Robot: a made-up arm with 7 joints.
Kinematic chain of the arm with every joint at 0, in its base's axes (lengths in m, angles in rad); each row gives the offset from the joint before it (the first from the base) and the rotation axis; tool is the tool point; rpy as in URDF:
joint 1: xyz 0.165 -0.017 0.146 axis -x
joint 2: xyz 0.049 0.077 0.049 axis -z
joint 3: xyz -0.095 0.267 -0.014 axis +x
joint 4: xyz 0 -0.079 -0.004 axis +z
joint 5: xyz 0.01 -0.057 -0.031 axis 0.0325 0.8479 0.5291
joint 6: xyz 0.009 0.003 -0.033 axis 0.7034 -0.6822 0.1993
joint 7: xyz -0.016 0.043 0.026 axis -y
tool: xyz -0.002 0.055 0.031 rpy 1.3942 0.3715 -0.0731
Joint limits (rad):
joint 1: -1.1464..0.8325
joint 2: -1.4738..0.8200
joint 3: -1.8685..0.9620
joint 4: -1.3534..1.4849
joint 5: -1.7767..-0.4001
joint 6: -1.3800..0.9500
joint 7: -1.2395..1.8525
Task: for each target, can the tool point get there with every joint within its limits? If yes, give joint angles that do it. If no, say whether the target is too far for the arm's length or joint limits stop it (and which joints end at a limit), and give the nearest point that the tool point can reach.
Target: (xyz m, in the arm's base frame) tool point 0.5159 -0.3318 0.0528
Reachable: no: joint limits stop it (at a limit: joint 1, joint 2, joint 3, joint 6, joint 7) | nearest point 0.3713 0.0194 -0.0535 | short by 0.394 m
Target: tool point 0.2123 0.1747 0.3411
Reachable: yes | joints -0.6068 0.2032 -0.7221 -0.9546 -0.8135 -0.0362 1.0825
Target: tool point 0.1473 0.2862 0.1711
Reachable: yes | joints -0.0282 0.0126 -1.2350 0.7649 -0.9823 -0.6464 1.1443
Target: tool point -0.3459 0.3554 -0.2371
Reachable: no: too far | nearest point -0.0867 0.2080 -0.0854 | short by 0.335 m
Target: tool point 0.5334 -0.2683 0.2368
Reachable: no: joint limits stop it (at a limit: joint 1, joint 2, joint 6, joint 7) | nearest point 0.4015 -0.0942 0.3820 | short by 0.262 m
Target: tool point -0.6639 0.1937 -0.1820
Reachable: no: too far | nearest point -0.1516 0.0973 -0.0272 | short by 0.544 m
